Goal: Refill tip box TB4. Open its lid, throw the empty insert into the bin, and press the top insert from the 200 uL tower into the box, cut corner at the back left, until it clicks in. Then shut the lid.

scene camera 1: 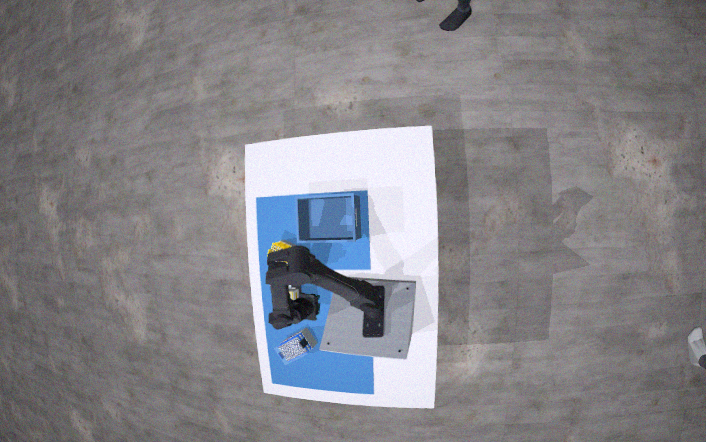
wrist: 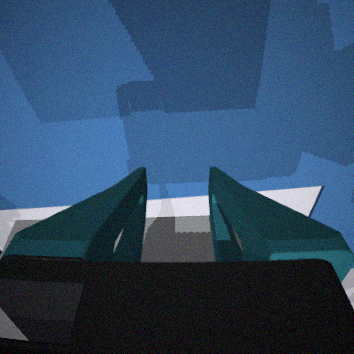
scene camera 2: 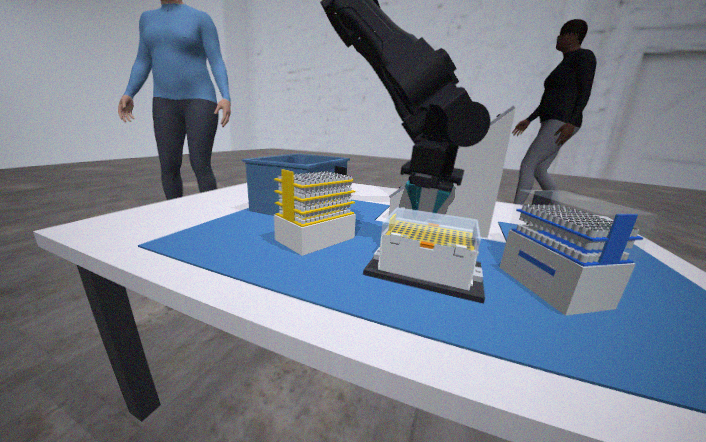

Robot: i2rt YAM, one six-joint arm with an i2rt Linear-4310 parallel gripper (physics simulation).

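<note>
The tip box (scene camera 2: pixel 427 265) (scene camera 1: pixel 293 294) stands on a black base (scene camera 2: pixel 411 287), largely hidden by the arm in scene camera 1. Its clear lid (scene camera 2: pixel 442 217) is down over a yellow insert (scene camera 2: pixel 416 232) whose holes look empty. The yellow tower (scene camera 2: pixel 324 196) (scene camera 1: pixel 279 246) holds several stacked inserts with tips on a white block; its label is not readable. The blue bin (scene camera 2: pixel 260 184) (scene camera 1: pixel 300 221) stands behind it. My gripper (wrist: pixel 177 177) (scene camera 2: pixel 427 208) is partly open, with nothing between its teal fingers. It points down behind the tip box, the tips partly behind the lid.
A blue tower (scene camera 2: pixel 567 229) (scene camera 1: pixel 296 347) stands on the other side of the tip box, with a clear sheet above it. The arm is mounted on a grey plate (scene camera 1: pixel 343 338). A blue mat (scene camera 2: pixel 234 270) lies on the white table (scene camera 2: pixel 156 291). Two people stand beyond the table.
</note>
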